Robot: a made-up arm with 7 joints. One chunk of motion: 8 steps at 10 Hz.
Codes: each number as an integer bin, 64 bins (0 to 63) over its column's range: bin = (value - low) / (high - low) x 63, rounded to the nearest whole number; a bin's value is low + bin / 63 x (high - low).
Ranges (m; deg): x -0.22..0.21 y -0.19..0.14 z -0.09..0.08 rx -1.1..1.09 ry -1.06..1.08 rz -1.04..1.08
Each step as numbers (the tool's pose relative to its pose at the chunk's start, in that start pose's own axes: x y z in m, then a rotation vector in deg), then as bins.
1 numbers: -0.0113 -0.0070 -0.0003 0.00 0.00 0.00
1 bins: 31 35 33 32 31 31
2 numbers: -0.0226 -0.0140 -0.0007 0.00 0.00 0.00
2 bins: 29 34 33 32 31 31
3 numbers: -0.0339 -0.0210 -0.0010 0.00 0.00 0.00
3 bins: 27 32 33 32 31 31
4 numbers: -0.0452 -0.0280 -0.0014 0.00 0.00 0.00
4 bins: 26 31 33 32 31 31
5 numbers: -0.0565 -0.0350 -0.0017 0.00 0.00 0.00
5 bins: 24 30 33 32 31 31
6 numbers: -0.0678 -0.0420 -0.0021 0.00 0.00 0.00
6 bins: 22 28 33 32 31 31
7 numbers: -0.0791 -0.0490 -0.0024 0.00 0.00 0.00
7 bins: 21 27 32 32 31 31
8 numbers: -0.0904 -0.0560 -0.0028 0.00 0.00 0.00
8 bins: 19 26 32 32 31 31
